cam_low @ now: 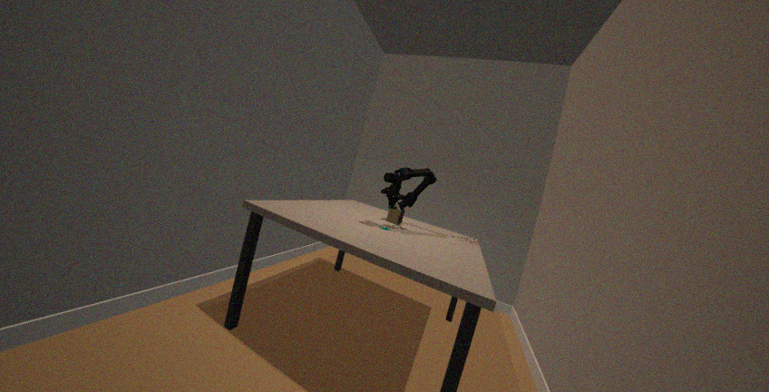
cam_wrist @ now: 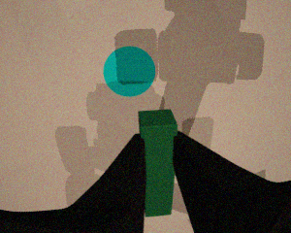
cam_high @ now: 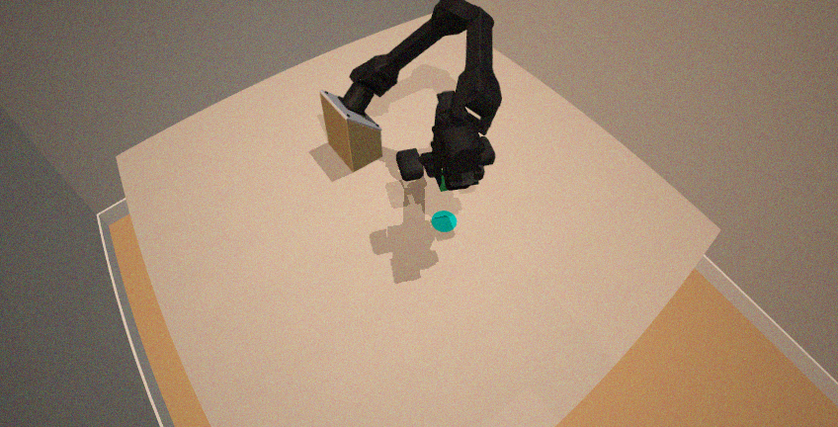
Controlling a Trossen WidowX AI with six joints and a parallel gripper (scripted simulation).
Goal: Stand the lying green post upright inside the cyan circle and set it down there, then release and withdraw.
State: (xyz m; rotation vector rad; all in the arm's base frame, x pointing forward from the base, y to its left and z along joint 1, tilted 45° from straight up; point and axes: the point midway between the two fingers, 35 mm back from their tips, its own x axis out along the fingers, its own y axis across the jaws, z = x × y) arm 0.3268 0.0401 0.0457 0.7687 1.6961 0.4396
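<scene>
The cyan circle lies 10 mm to the left of my gripper tip and 140 mm below it. From my gripper tip the other things lie so: green post 20 mm behind, 10 mm to the left.
</scene>
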